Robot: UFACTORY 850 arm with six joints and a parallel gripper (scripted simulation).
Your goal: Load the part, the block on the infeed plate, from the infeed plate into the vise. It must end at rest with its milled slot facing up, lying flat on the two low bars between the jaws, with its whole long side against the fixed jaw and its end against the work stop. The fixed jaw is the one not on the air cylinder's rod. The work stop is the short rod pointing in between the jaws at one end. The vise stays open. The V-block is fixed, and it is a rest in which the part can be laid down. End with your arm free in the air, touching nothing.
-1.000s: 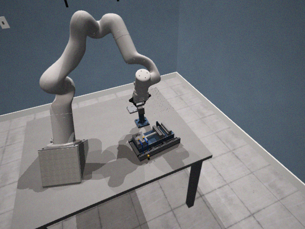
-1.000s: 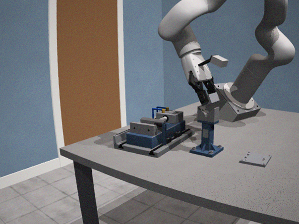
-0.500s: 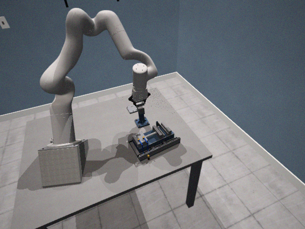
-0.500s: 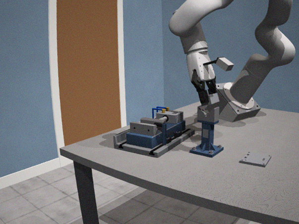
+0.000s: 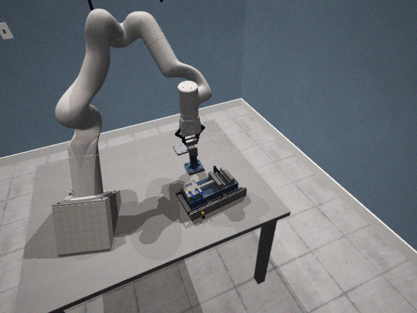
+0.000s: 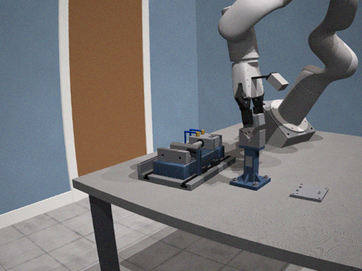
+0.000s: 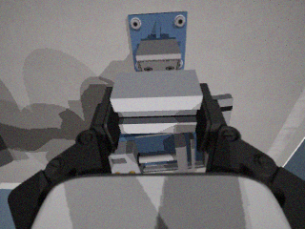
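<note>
Right now the part is right at my hand. The rest, counted from my hand: moving jaw: 200 mm to the right, 120 mm below, 80 mm ahead; white cylinder rod: 220 mm to the right, 120 mm below, 30 mm ahead; work stop: 150 mm to the right, 110 mm below, 100 mm ahead.
</note>
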